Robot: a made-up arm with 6 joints.
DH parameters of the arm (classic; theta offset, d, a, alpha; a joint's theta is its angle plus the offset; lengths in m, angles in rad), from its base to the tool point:
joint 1: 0 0.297 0 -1.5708
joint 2: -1.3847 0 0.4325 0
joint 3: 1.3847 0 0.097 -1.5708
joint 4: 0 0.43 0 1.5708
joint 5: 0 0 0.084 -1.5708
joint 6: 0 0.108 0 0
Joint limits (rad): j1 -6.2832..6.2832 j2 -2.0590..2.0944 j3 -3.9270..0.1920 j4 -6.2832..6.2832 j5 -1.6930..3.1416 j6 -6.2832..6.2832
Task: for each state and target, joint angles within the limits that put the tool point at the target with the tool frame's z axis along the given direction. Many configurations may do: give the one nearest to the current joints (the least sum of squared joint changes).
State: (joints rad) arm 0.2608 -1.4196 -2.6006 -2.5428 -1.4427 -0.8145
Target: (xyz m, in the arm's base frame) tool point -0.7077 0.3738 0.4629 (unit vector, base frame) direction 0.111 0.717 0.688
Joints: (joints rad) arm -0.3681 -1.5126 -3.0082 -2.3098 -1.2843 -0.8145
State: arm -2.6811 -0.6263 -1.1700 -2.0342 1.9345 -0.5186
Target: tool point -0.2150 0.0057 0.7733 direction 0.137 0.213 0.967
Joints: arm -3.0451 -0.9258 -0.5138 -2.9328 1.8569 -0.5186
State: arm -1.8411 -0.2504 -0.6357 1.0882 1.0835 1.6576
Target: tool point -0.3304 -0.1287 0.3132 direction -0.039 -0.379 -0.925
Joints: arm -2.7260 -0.2944 -0.2776 0.7690 0.4959 1.6576
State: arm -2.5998 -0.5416 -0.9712 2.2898 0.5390 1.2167
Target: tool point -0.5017 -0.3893 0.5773 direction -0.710 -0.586 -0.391
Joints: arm -2.3547 0.0879 -1.3114 2.1303 -0.1052 1.2167
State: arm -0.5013 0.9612 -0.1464 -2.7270 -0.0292 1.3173
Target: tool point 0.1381 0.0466 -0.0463 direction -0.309 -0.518 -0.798
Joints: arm 0.1777 0.9820 -0.3638 -1.8691 0.4962 1.3173
